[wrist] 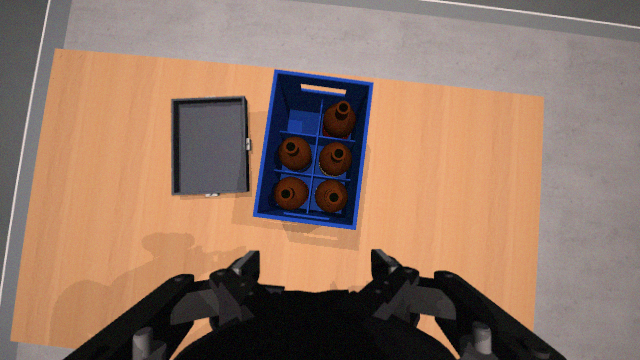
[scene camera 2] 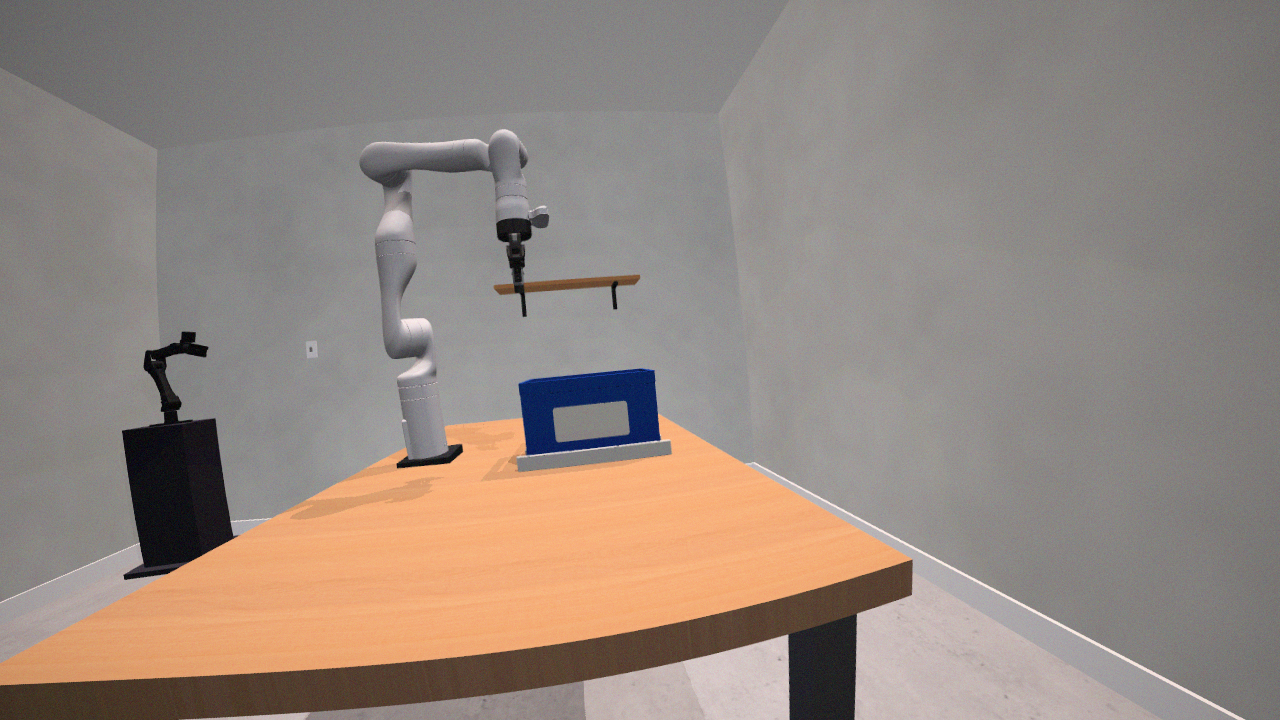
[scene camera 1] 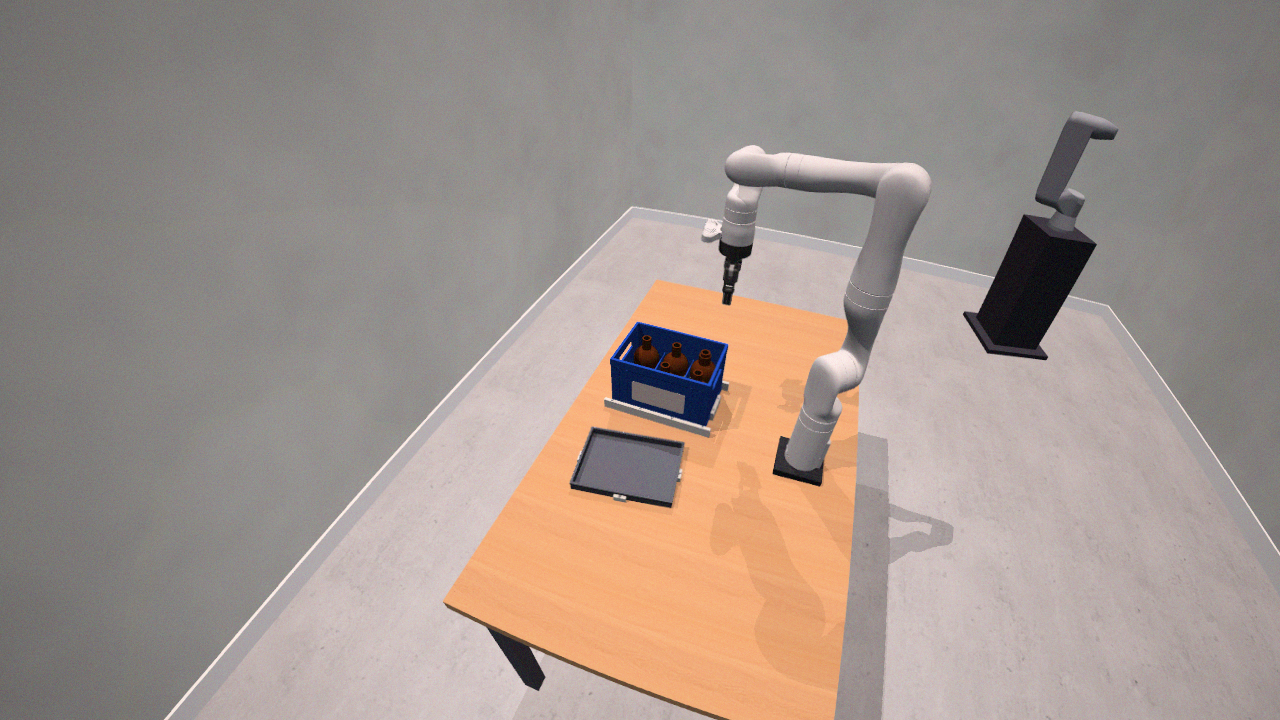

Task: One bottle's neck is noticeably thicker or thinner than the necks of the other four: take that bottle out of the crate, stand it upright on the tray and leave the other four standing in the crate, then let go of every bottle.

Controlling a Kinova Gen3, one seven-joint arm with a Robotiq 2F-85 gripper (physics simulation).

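Places are measured from the arm's base along level axes (x ahead, y right, z down), in metres.
Pixels of known places: gripper, fingertip midpoint: [wrist: 315, 262] [scene camera 2: 519, 289] [scene camera 1: 728, 294]; arm's base at its link origin: [scene camera 2: 429, 453] [scene camera 1: 801, 457].
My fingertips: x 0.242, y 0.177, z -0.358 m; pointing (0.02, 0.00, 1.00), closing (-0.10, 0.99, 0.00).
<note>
Ahead of a thing's pixels: the offset from my fingertips to its top centre. "pt": to the spot under its first point.
Five brown bottles stand upright in the blue crate @(dx +0.130, dy +0.010, dz +0.200 m) [scene camera 1: 702, 404] [scene camera 2: 644, 411] [wrist: 365, 150]; its far-left compartment in the wrist view is empty. The wrist view shows a far-right bottle @(dx +0.204, dy +0.074, dz +0.212 m) [wrist: 340, 125], a middle-left bottle @(dx +0.140, dy -0.034, dz +0.212 m) [wrist: 295, 159], a middle-right bottle @(dx +0.118, dy +0.055, dz +0.212 m) [wrist: 330, 167], a near-left bottle @(dx +0.053, dy -0.052, dz +0.212 m) [wrist: 295, 201] and a near-right bottle @(dx +0.037, dy +0.036, dz +0.212 m) [wrist: 325, 202]. The near-right one shows a wider ring around its neck than the others. The grey tray @(pt dx +0.195, dy -0.255, dz +0.370 m) [scene camera 1: 631, 465] [wrist: 210, 150] is empty. My gripper [scene camera 1: 726, 300] [scene camera 2: 519, 287] [wrist: 315, 262] is open and empty, high above the table, off the crate's near end in the wrist view.
White strips [scene camera 1: 657, 417] [scene camera 2: 595, 455] lie along the crate's base. Small white clips [scene camera 1: 619, 497] [wrist: 248, 144] sit at the tray's edges. The arm's black base [scene camera 1: 797, 471] [scene camera 2: 429, 460] stands on the table. A wall shelf [scene camera 2: 581, 284] and a black pedestal [scene camera 1: 1038, 286] [scene camera 2: 179, 492] with another arm stand away from the table.
</note>
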